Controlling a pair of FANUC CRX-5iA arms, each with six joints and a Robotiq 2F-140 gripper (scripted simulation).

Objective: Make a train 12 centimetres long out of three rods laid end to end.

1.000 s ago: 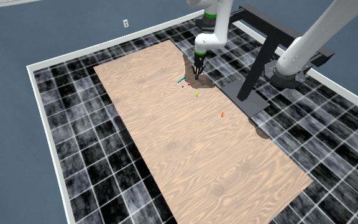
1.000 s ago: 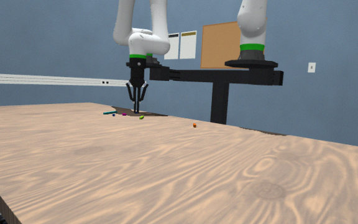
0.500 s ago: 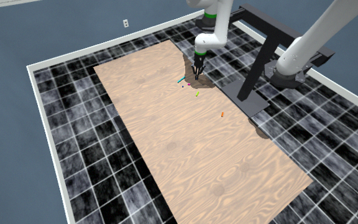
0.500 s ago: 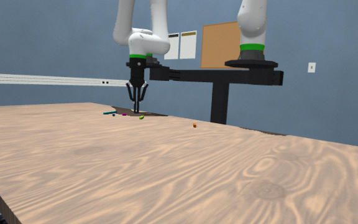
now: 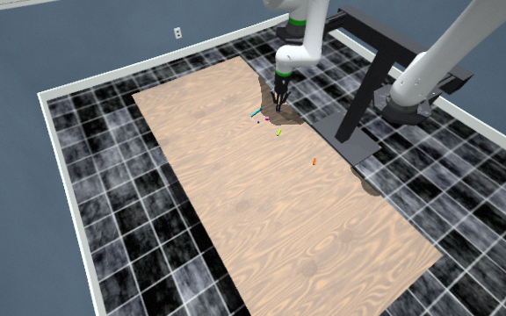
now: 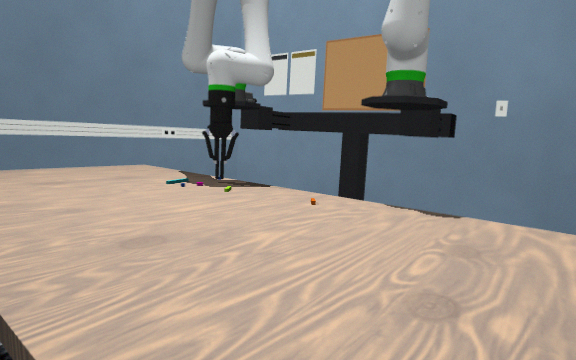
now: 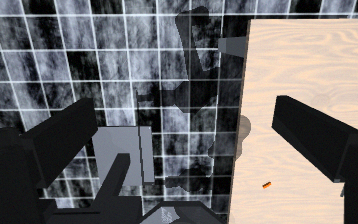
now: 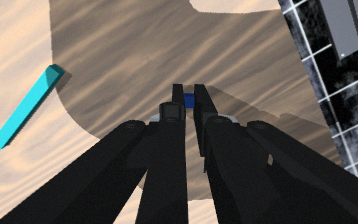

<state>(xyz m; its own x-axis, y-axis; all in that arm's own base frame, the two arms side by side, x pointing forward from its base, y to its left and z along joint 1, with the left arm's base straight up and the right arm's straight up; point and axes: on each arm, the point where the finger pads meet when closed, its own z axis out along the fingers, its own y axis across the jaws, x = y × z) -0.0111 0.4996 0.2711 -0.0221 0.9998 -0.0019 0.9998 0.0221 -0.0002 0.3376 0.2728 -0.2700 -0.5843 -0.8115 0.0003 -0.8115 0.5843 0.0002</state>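
My right gripper is now 110 mm short of the lime rod, 150 mm to the right of it and 40 mm above it. Also, from my right hand: magenta rod 100 mm ahead, 20 mm to the left, 40 mm below; orange rod 70 mm ahead, 440 mm to the left, 40 mm below; turquoise rod 130 mm ahead, 70 mm to the right, 40 mm below.
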